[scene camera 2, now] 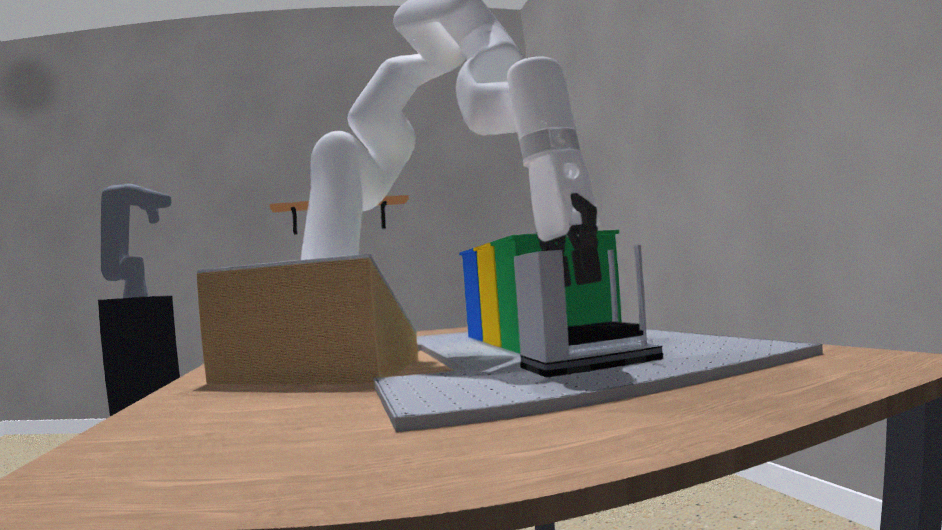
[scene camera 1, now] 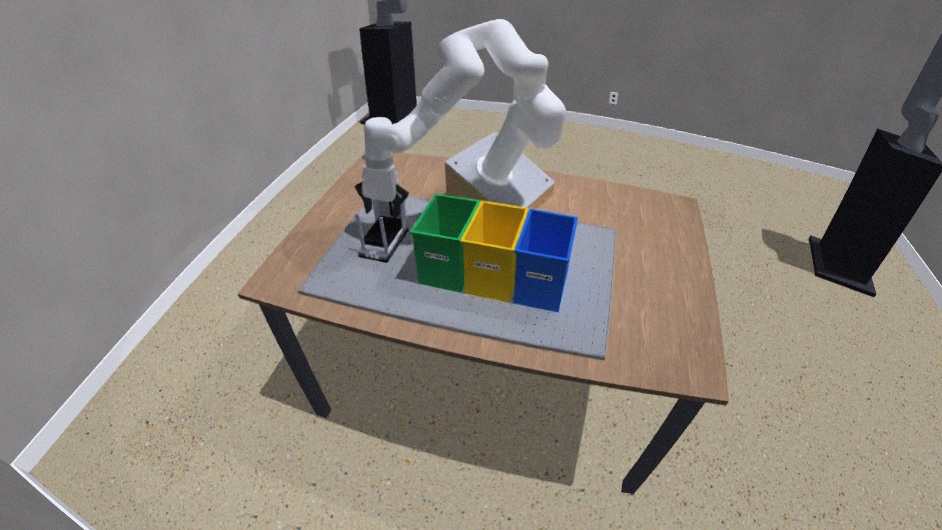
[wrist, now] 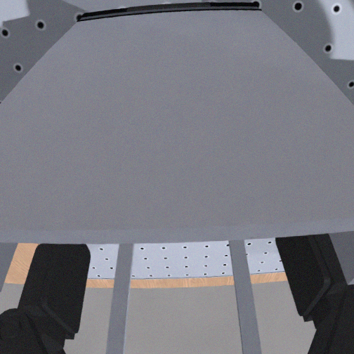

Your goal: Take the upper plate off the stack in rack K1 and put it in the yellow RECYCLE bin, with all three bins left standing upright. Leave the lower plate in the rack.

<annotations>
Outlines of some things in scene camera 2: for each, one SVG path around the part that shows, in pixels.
My gripper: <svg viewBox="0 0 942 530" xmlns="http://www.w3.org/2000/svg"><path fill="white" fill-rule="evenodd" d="M526 157L523 160L523 165L529 168L532 207L540 248L542 251L562 250L565 287L571 285L567 256L563 256L565 238L567 236L575 251L571 251L576 283L582 285L600 282L602 276L597 250L598 240L596 238L599 218L591 182L581 152L576 149L557 149Z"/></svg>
A green bin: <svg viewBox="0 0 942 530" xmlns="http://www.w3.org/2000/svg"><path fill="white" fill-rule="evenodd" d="M537 234L511 235L490 242L490 245L494 246L502 348L519 354L520 339L513 256L542 251ZM619 230L597 231L597 250L602 280L582 285L576 283L571 251L575 251L570 239L566 236L563 256L567 256L571 285L565 287L568 327L612 321L607 250L613 250L618 322L622 322L615 234L619 234Z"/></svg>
A blue bin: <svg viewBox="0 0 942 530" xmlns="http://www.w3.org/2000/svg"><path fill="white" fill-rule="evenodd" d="M472 248L459 253L463 258L468 337L483 341L477 251L473 251Z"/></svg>
</annotations>
